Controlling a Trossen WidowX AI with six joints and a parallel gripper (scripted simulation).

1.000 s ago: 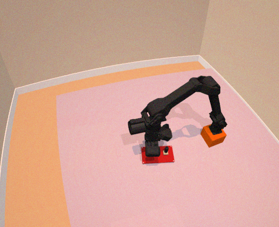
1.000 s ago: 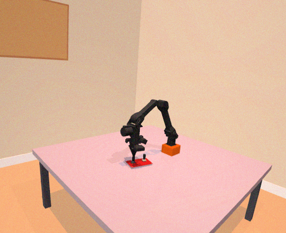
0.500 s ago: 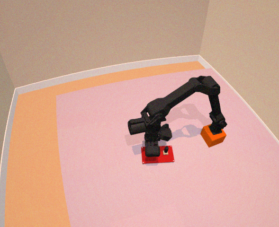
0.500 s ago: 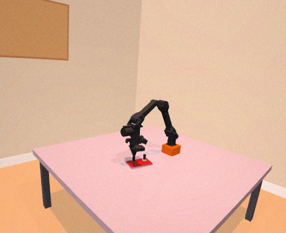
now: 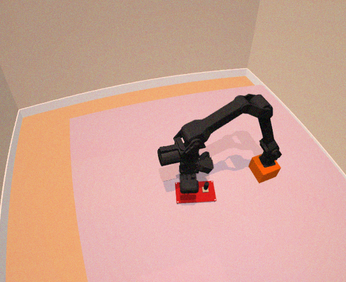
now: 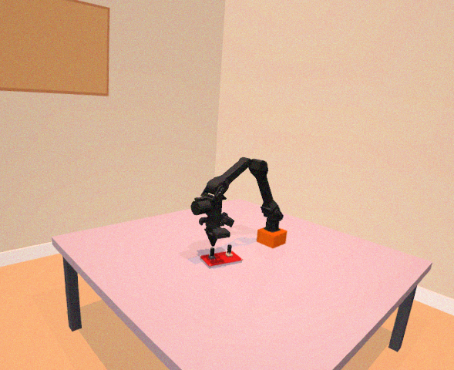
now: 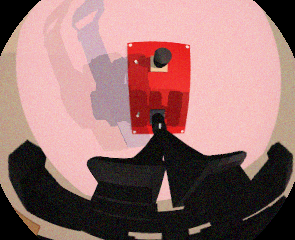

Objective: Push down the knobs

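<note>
The black knob lies 20 mm below my gripper tip.
</note>
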